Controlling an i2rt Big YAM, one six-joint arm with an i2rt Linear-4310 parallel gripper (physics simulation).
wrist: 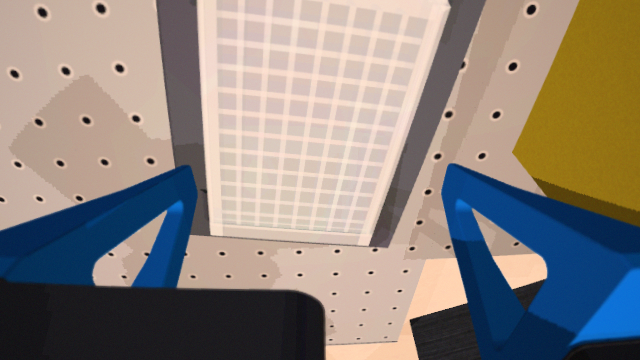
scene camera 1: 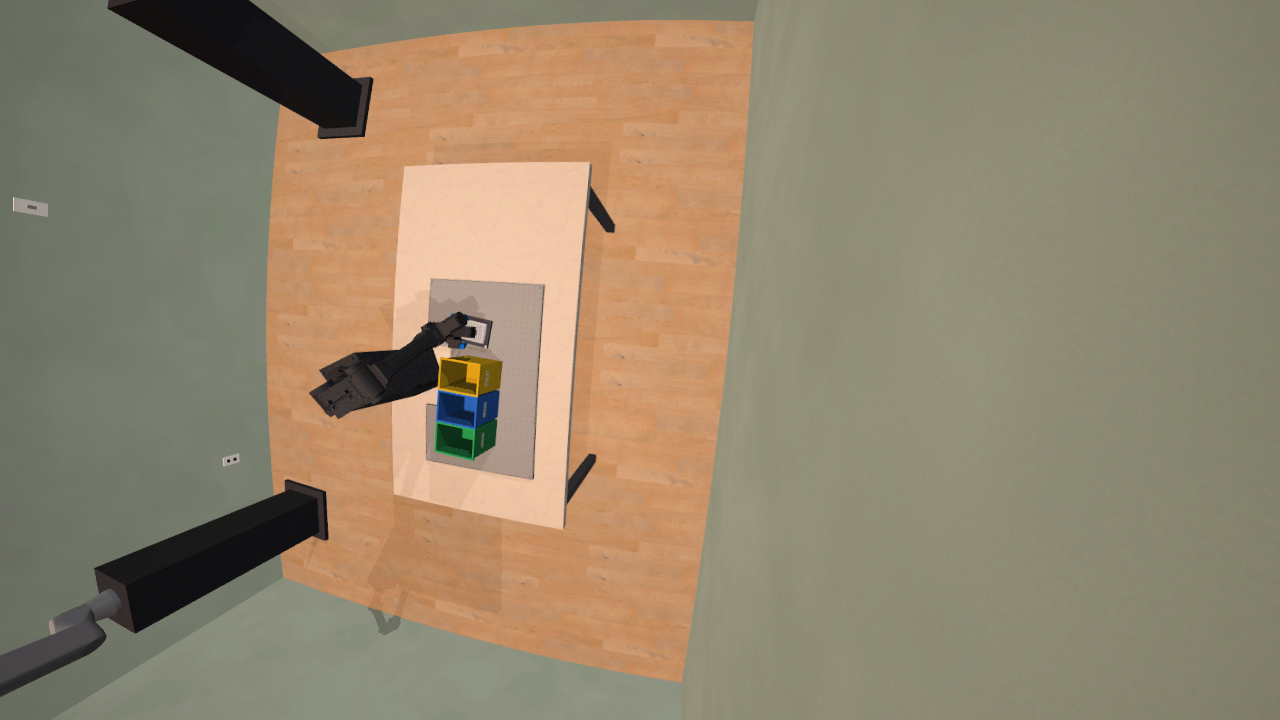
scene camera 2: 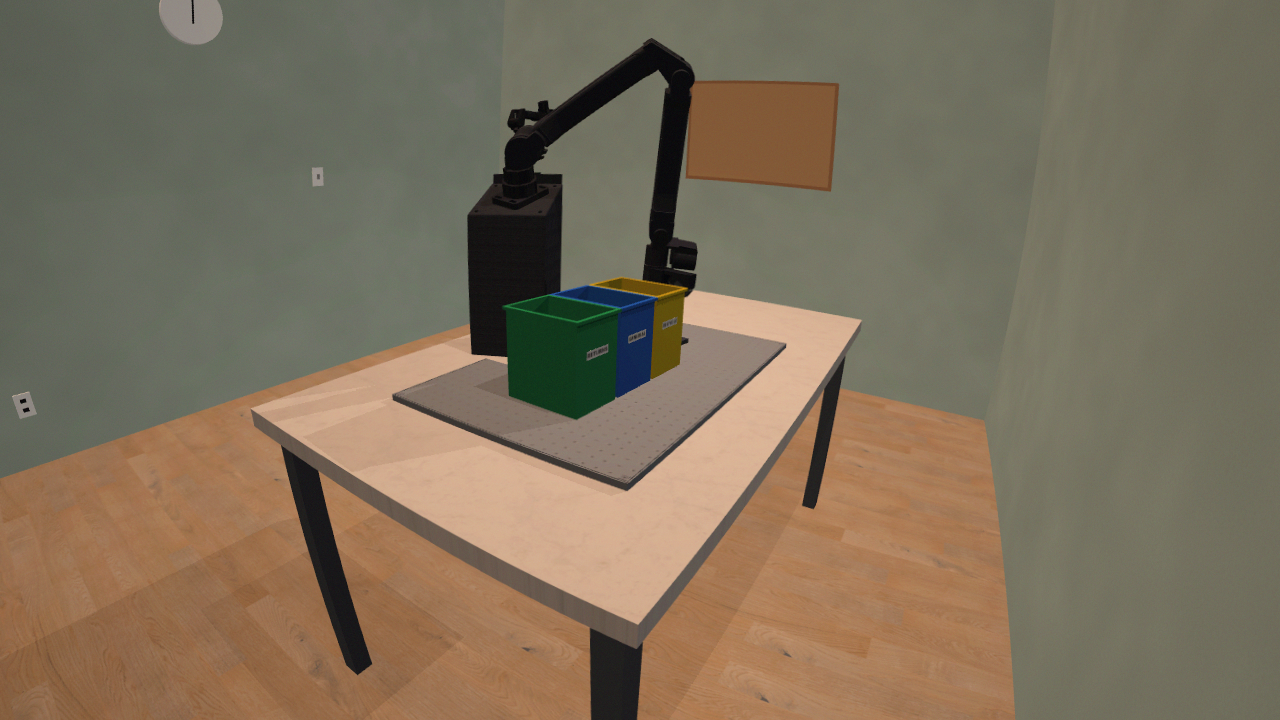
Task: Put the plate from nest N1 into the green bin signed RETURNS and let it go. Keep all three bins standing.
Labels:
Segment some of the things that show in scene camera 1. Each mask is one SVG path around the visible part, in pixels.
A green bin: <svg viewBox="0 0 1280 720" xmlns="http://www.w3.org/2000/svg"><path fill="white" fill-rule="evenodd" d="M497 420L493 419L476 427L476 430L436 421L434 452L474 461L474 458L495 446Z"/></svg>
A yellow bin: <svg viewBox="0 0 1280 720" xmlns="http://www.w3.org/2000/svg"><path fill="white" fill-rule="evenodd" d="M440 357L438 390L478 397L481 394L500 389L503 361L473 356Z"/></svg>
A blue bin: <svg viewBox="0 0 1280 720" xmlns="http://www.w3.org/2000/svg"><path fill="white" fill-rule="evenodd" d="M438 390L436 421L476 430L476 427L498 417L500 395L498 390L481 394L478 397Z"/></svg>

